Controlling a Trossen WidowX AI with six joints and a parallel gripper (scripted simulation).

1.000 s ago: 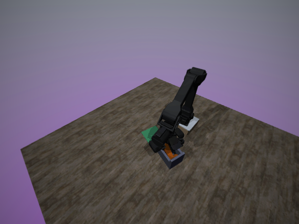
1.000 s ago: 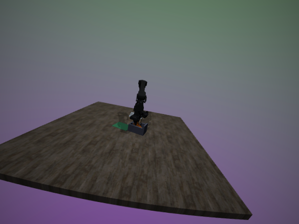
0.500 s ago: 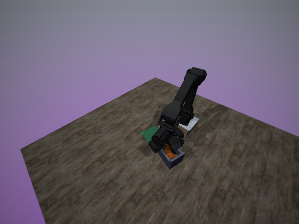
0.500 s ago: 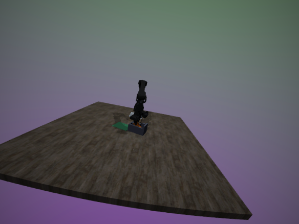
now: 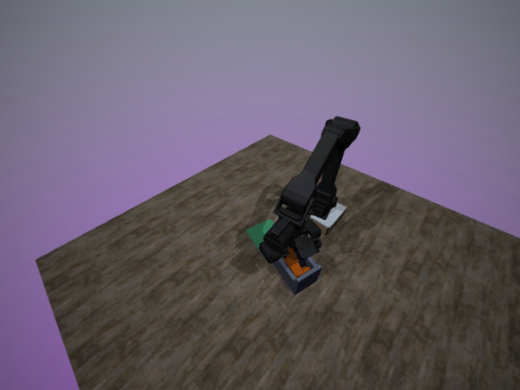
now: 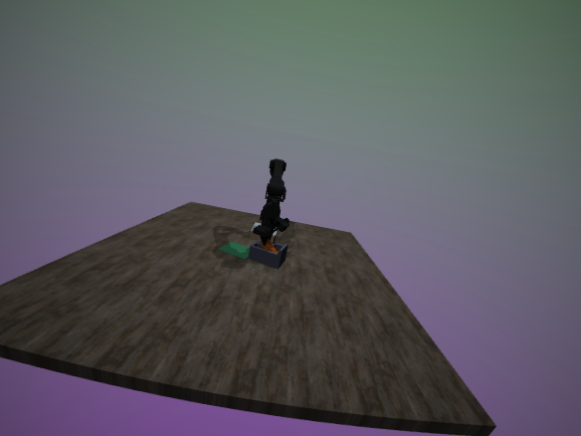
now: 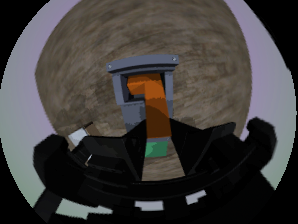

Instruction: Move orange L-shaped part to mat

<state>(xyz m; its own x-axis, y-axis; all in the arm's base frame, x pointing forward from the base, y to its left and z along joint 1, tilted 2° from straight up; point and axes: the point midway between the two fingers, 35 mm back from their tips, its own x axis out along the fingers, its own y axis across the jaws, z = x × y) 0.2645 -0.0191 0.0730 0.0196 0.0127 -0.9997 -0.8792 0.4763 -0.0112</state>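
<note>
Now: the green mat 12 cm to the right of my gripper tip, 10 cm below it and 8 cm behind it. From my gripper tip the other things lie so: orange L-shaped part (4 cm to the left, 3 cm below).
</note>
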